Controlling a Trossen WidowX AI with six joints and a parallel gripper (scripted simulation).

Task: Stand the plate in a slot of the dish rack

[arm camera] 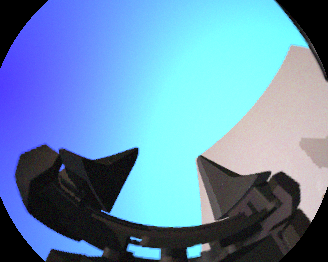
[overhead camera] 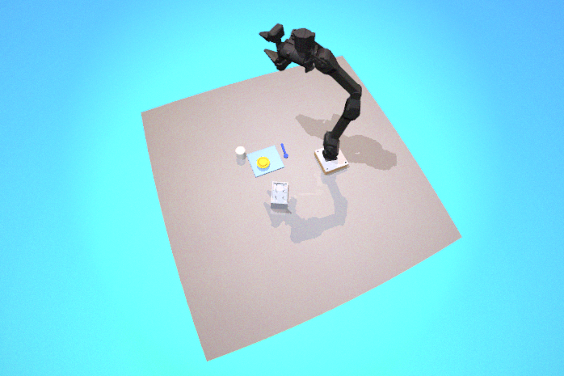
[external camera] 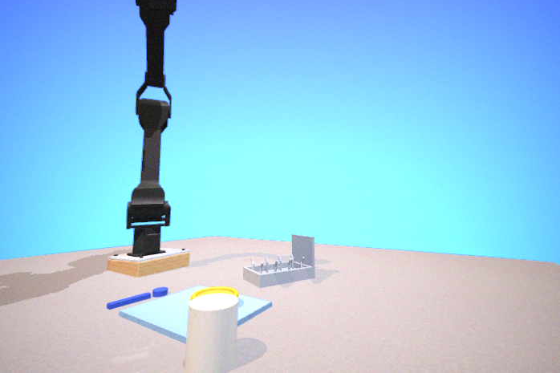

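My gripper tip is now 55 cm above the yellow plate, 21 cm to the right of it and 4 cm short of it. Also, from my gripper tip: white cup (54 cm below, 15 cm to the left, 14 cm ahead); blue spoon (56 cm below, 17 cm to the left, 8 cm behind); grey dish rack (54 cm below, 39 cm to the left).
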